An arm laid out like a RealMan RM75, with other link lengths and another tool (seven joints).
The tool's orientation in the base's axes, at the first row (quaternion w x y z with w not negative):
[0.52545 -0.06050 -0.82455 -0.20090]
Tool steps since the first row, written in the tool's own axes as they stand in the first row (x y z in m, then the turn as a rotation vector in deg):
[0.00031 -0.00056 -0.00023 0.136 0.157 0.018]
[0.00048 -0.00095 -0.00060 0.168 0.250 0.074]
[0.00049 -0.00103 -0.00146 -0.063 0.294 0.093]
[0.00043 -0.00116 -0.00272 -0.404 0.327 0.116]
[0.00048 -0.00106 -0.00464 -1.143 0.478 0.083]
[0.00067 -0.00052 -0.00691 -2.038 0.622 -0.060]
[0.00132 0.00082 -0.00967 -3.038 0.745 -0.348]
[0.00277 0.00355 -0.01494 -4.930 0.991 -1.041]
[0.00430 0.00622 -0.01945 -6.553 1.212 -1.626]
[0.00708 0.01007 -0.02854 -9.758 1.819 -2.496]
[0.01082 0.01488 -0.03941 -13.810 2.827 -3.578]
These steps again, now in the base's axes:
[-0.00012 -0.00064 0.00021 -0.026 0.135 0.157]
[0.00000 -0.00116 0.00039 -0.059 0.239 0.189]
[0.00069 -0.00157 0.00070 0.041 0.312 -0.012]
[0.00174 -0.00218 0.00107 0.182 0.389 -0.315]
[0.00337 -0.00285 0.00185 0.582 0.596 -0.921]
[0.00536 -0.00328 0.00299 1.142 0.770 -1.627]
[0.00782 -0.00322 0.00495 1.863 0.880 -2.379]
[0.01247 -0.00297 0.00890 3.356 1.042 -3.744]
[0.01642 -0.00249 0.01264 4.633 1.193 -4.916]
[0.02405 -0.00287 0.01948 6.966 1.760 -7.289]
[0.03305 -0.00320 0.02809 9.975 2.703 -10.232]

